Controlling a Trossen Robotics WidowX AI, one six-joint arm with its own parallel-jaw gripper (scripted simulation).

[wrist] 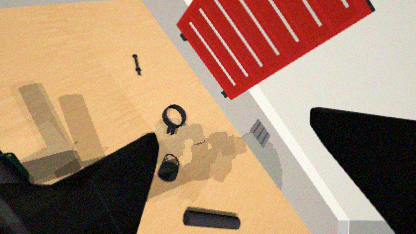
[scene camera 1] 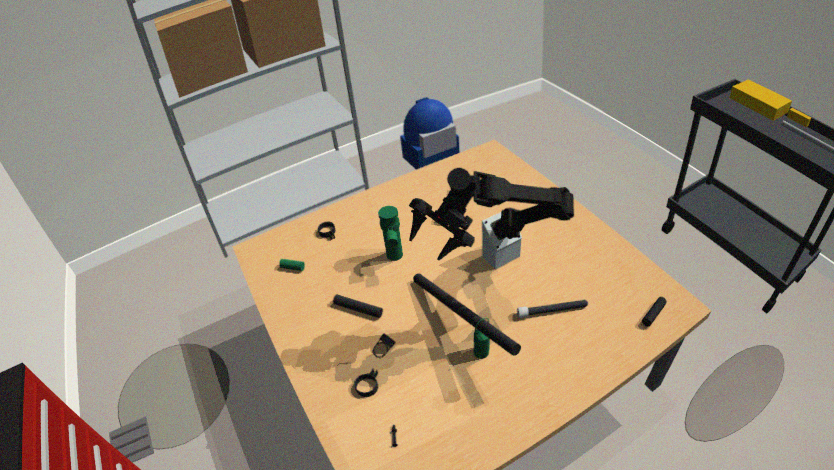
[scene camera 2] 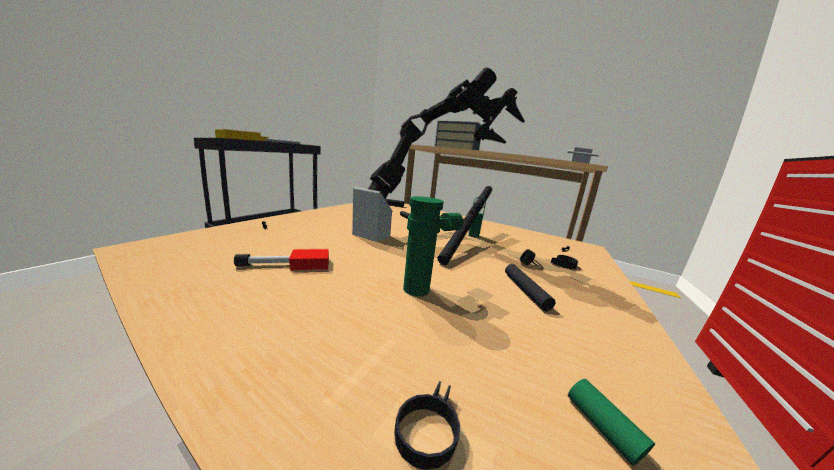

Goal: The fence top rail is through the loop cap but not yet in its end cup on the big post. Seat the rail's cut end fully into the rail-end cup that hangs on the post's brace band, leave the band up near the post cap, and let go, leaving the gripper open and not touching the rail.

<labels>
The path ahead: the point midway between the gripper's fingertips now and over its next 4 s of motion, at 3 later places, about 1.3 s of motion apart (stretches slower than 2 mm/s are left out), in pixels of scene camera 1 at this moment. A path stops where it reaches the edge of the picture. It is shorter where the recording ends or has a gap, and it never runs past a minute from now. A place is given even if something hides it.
My gripper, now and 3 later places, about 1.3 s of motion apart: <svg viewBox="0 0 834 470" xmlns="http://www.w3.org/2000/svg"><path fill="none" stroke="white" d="M424 250L408 235L393 236L387 248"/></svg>
</labels>
